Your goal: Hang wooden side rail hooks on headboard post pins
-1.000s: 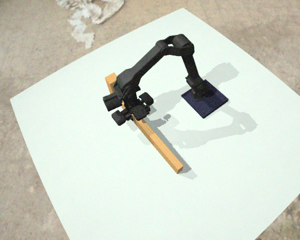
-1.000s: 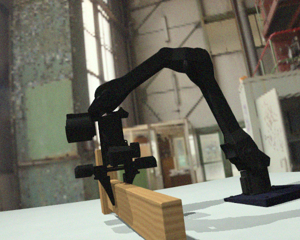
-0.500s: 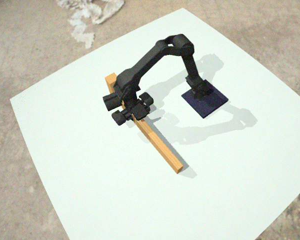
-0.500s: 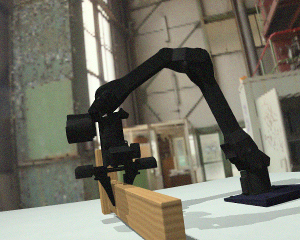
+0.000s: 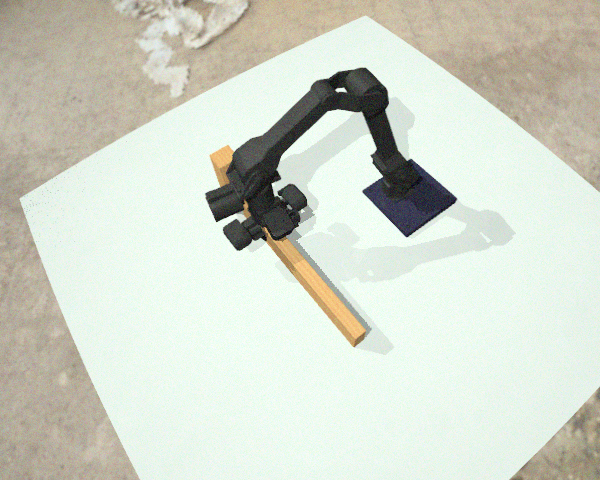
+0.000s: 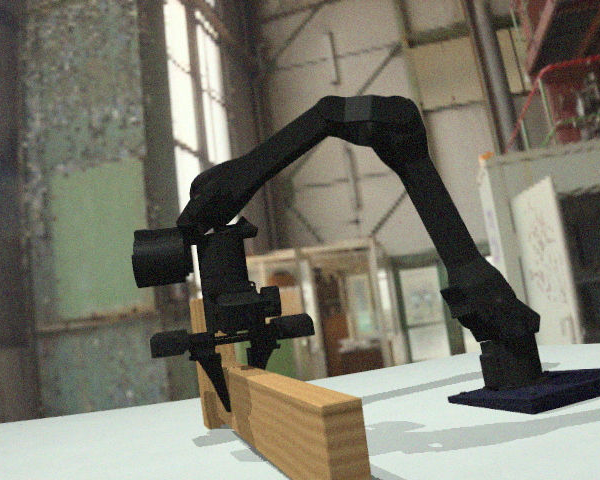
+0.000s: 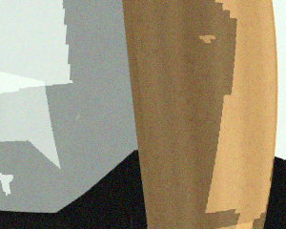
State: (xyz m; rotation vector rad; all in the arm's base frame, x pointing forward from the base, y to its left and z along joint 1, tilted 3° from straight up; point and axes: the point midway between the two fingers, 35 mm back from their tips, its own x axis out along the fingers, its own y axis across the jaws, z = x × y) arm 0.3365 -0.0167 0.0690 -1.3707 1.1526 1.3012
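Right now my gripper tip is 20 mm short of the wooden headboard post, 150 mm to the left of it and 40 mm below it.
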